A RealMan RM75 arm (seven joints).
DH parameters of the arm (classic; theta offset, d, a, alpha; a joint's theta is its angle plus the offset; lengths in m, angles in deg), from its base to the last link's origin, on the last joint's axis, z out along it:
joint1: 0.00 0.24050 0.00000 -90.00
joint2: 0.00 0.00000 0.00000 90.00
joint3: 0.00 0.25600 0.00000 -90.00
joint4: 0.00 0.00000 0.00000 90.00
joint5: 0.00 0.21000 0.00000 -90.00
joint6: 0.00 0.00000 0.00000 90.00
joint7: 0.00 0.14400 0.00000 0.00
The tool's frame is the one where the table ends.
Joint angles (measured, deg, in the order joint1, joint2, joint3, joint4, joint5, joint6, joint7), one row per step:
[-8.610, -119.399, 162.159, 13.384, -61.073, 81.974, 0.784]
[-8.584, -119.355, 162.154, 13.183, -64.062, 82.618, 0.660]
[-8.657, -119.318, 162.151, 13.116, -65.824, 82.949, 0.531]
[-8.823, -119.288, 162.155, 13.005, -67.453, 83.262, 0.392]
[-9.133, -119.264, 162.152, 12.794, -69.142, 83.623, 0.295]
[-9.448, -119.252, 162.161, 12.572, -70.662, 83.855, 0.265]
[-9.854, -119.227, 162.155, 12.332, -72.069, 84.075, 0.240]
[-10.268, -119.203, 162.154, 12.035, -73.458, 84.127, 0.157]
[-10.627, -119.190, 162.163, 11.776, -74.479, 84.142, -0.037]
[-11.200, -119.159, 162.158, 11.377, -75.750, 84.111, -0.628]
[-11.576, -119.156, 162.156, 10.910, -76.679, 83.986, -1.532]
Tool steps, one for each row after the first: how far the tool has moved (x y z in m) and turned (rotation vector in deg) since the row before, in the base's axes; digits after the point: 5 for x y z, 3 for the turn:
[-0.00441, 0.00169, 0.00726, 2.538, -0.595, 1.624]
[-0.00228, 0.00139, 0.00420, 1.466, -0.418, 0.891]
[-0.00189, 0.00173, 0.00397, 1.355, -0.358, 0.726]
[-0.00168, 0.00246, 0.00438, 1.447, -0.243, 0.604]
[-0.00159, 0.00232, 0.00379, 1.247, -0.122, 0.569]
[-0.00120, 0.00279, 0.00374, 1.177, -0.067, 0.419]
[-0.00160, 0.00277, 0.00356, 1.049, -0.050, 0.535]
[-0.00108, 0.00231, 0.00264, 0.734, -0.134, 0.358]
[-0.00121, 0.00362, 0.00355, 0.864, -0.430, 0.374]
[-0.00166, 0.00227, 0.00274, 0.519, -0.632, 0.420]

